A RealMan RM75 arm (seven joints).
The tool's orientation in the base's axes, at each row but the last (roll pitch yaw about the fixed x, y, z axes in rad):
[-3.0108, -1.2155, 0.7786]
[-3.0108, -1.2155, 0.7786]
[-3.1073, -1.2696, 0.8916]
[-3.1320, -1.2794, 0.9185]
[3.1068, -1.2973, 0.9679]
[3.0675, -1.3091, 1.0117]
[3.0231, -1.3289, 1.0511]
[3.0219, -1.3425, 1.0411]
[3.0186, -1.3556, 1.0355]
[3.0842, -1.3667, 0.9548]
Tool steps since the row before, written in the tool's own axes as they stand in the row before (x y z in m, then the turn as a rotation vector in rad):
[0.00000, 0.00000, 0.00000, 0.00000, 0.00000, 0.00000]
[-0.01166, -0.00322, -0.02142, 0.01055, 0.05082, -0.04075]
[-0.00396, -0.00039, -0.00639, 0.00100, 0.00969, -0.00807]
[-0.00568, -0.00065, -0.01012, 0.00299, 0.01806, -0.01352]
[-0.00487, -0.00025, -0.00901, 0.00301, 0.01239, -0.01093]
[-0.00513, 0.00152, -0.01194, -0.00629, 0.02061, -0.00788]
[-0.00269, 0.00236, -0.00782, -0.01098, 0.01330, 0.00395]
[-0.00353, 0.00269, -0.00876, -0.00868, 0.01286, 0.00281]
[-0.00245, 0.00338, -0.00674, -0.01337, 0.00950, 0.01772]
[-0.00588, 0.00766, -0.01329, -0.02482, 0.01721, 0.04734]
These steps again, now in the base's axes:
[0.00000, 0.00000, 0.00000, 0.00000, 0.00000, 0.00000]
[-0.01762, -0.01682, -0.00340, 0.01919, -0.05931, 0.02164]
[-0.00471, -0.00556, -0.00188, 0.00330, -0.01177, 0.00325]
[-0.00732, -0.00867, -0.00253, 0.00722, -0.02052, 0.00670]
[-0.00612, -0.00790, -0.00226, 0.00415, -0.01514, 0.00596]
[-0.00633, -0.01130, -0.00185, 0.01126, -0.01966, -0.00365]
[-0.00297, -0.00804, -0.00068, 0.01170, -0.00709, -0.01122]
[-0.00344, -0.00909, -0.00140, 0.01093, -0.00726, -0.00874]
[-0.00163, -0.00771, -0.00088, 0.01671, 0.00542, -0.01657]
[-0.00282, -0.01591, -0.00298, 0.03951, 0.02138, -0.03368]

